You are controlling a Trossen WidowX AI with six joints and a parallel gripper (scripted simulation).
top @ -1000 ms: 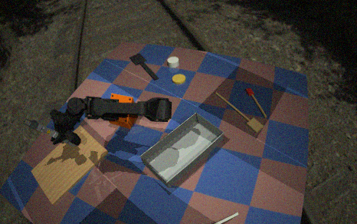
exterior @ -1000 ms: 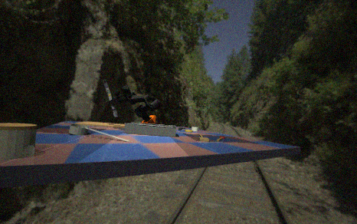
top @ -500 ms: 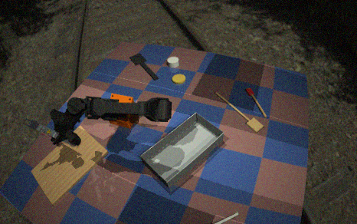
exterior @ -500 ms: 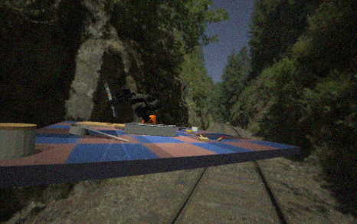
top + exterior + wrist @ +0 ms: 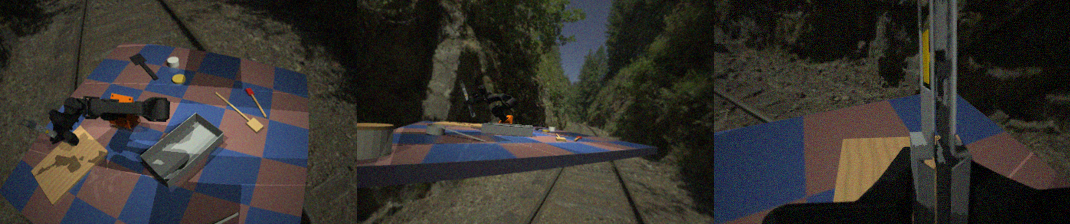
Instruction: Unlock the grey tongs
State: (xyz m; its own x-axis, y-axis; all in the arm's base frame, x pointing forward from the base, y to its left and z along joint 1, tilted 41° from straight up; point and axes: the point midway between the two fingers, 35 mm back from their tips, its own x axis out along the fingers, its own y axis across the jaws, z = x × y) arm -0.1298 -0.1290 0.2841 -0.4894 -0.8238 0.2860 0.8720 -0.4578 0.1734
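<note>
Now: the wooden board 18 cm below my gripper tip, 3 cm behind it and 1 cm to the left of it. The rest, counted from my gripper tip: roasting tin 46 cm ahead, 21 cm to the left, 16 cm below; black spatula 74 cm to the left, 19 cm below, 7 cm ahead; red-tipped stick 73 cm ahead, 57 cm to the left, 18 cm below.
</note>
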